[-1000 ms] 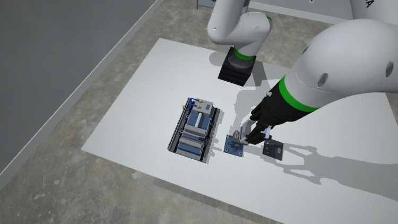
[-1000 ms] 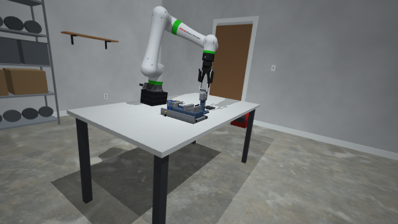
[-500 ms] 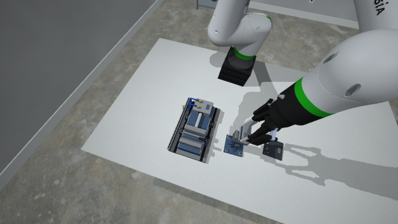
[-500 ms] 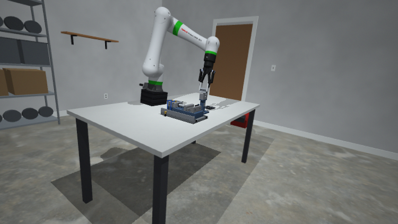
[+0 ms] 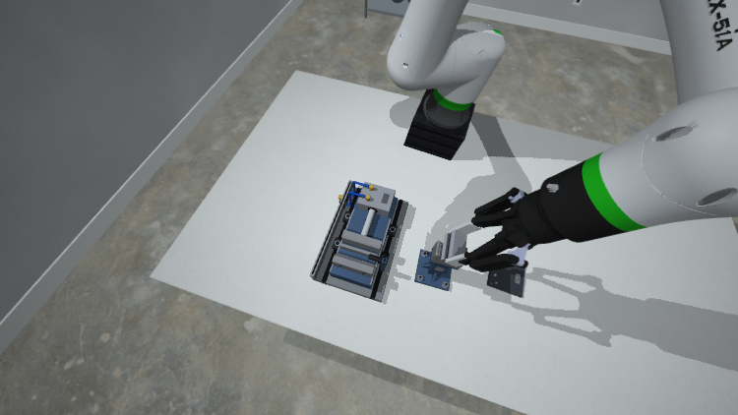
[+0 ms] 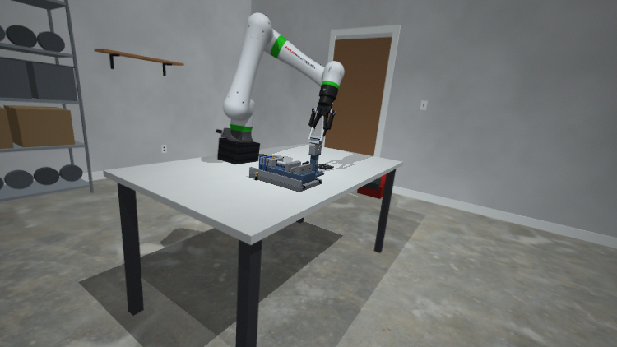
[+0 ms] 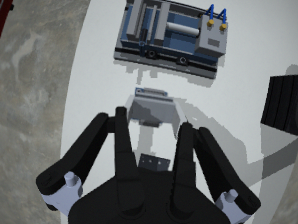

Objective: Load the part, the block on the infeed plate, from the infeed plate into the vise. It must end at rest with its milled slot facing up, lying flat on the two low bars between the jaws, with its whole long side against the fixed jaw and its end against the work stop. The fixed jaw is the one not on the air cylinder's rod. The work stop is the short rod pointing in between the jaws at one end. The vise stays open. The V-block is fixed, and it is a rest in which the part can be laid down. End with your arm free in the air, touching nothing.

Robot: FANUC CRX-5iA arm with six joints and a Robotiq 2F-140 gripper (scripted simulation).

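The part is 2 cm below my hand and 1 cm to the right of it. From my hand the other things lie so: air cylinder rod 21 cm to the right, 13 cm below, 5 cm behind; vise 21 cm to the right, 17 cm below, 3 cm behind; air cylinder 21 cm to the right, 13 cm below, 12 cm behind.
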